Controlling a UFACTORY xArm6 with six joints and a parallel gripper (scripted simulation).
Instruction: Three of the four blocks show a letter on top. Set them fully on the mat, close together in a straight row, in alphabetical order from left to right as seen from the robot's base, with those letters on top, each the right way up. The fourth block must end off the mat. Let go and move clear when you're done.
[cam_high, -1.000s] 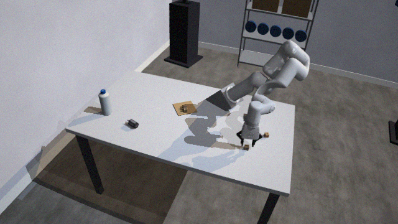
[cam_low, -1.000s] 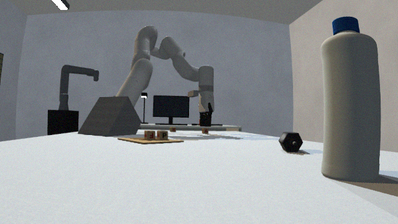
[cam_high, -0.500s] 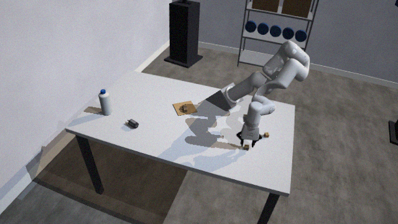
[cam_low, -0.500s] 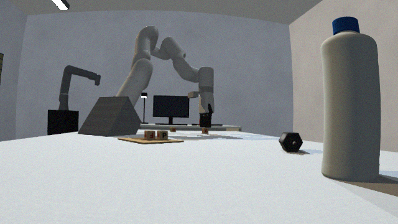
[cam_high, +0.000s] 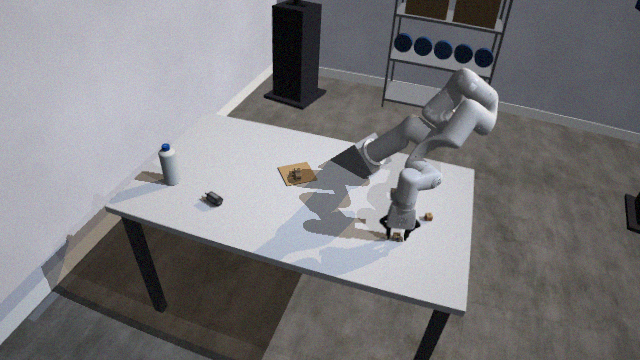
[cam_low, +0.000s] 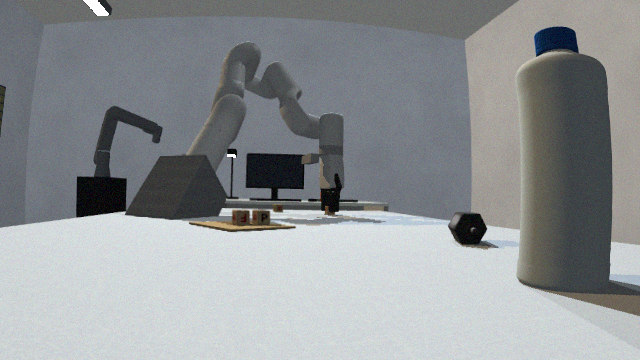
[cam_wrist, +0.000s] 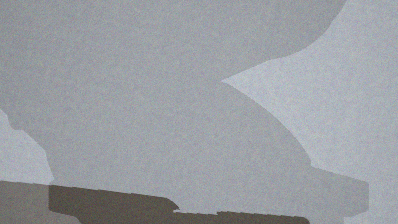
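Now: hand 53 cm to the left of the tan mat, 14 cm past it and 2 cm above it. Also, from my hand: white bottle (95 cm to the right, 21 cm ahead, 6 cm above); then black hexagonal object (72 cm to the right, 21 cm ahead, 1 cm below).
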